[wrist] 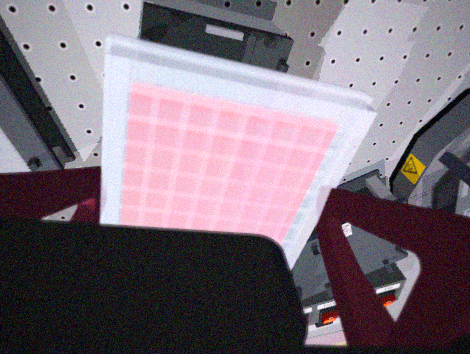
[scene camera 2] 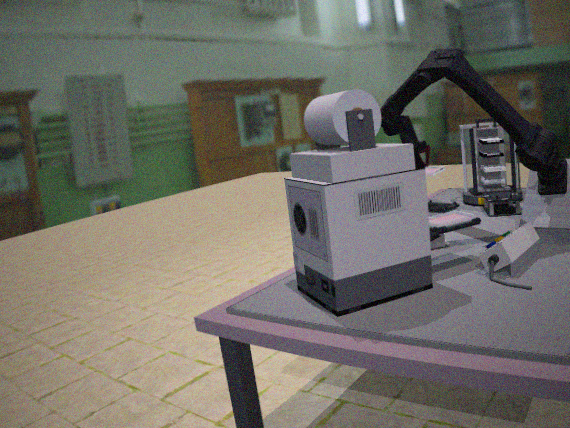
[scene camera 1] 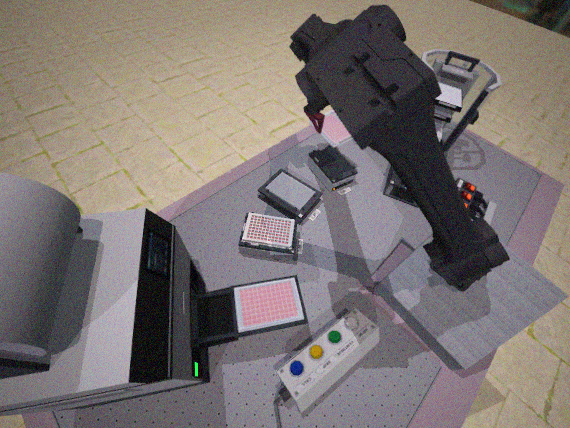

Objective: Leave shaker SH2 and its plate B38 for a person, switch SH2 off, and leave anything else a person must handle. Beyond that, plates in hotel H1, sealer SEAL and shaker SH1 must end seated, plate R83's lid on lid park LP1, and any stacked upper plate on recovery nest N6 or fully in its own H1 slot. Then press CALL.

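Pixels of known places: gripper, between the fingertips: (wrist: pixel 215 191) (scene camera 1: pixel 330 126); arm's base, origin of its link: (scene camera 2: pixel 553 178) (scene camera 1: pixel 463 258).
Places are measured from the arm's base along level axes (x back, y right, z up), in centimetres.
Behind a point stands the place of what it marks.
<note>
My gripper (wrist: pixel 215 191) @(x -47.9, y 7.9, z 1.5 cm) is shut on a clear-rimmed plate (wrist: pixel 225 165) @(x -49.7, y 8.1, z 2.1 cm) (scene camera 1: pixel 336 127) @(x -45.7, y 7.9, z 2.4 cm) (scene camera 2: pixel 435 170) @(x -41.2, y 4.7, z 2.4 cm) with a pink grid, held raised and beyond a dark block-shaped unit (scene camera 1: pixel 332 164) @(x -43.4, y 8.3, z -10.9 cm). A grey-topped dark station (scene camera 1: pixel 290 191) @(x -44.0, y -9.9, z -11.9 cm) and a plate with red wells (scene camera 1: pixel 270 230) @(x -36.5, y -24.2, z -9.8 cm) on a low dark base stand nearer the sealer (scene camera 1: pixel 115 300) @(x -29.2, y -55.0, z 16.6 cm) (scene camera 2: pixel 380 220) @(x -25.6, y -66.0, z 1.7 cm). A pink plate (scene camera 1: pixel 269 304) @(x -21.2, y -37.6, z -4.4 cm) lies on the sealer's extended tray (scene camera 1: pixel 215 315) @(x -27.1, y -46.8, z -7.2 cm). Hotel H1 (scene camera 2: pixel 465 150) @(x -40.9, y 38.3, z 5.7 cm) holds several plates. The button box (scene camera 1: pixel 327 367) @(x -5.5, y -36.1, z -8.4 cm) has a blue button (scene camera 1: pixel 296 368) @(x -9.3, y -40.6, z -9.4 cm) beside the CALL text. Station labels are too small to read.
Orange-lit switches (scene camera 1: pixel 468 187) @(x -8.0, y 38.9, z -11.5 cm) (wrist: pixel 330 316) @(x -7.3, y 29.6, z -11.3 cm) stand right of the arm (scene camera 1: pixel 420 170) @(x -15.1, y -24.2, z 30.0 cm) in scene camera 1. A dark unit (scene camera 1: pixel 395 187) @(x -25.1, y 22.6, z -15.9 cm) is partly hidden behind the arm. The hotel's base (wrist: pixel 412 145) @(x -36.4, y 34.7, z -15.8 cm) carries a yellow warning mark. The sealer's roll (scene camera 2: pixel 340 120) @(x -31.0, y -68.6, z 23.0 cm) rises above its housing.
</note>
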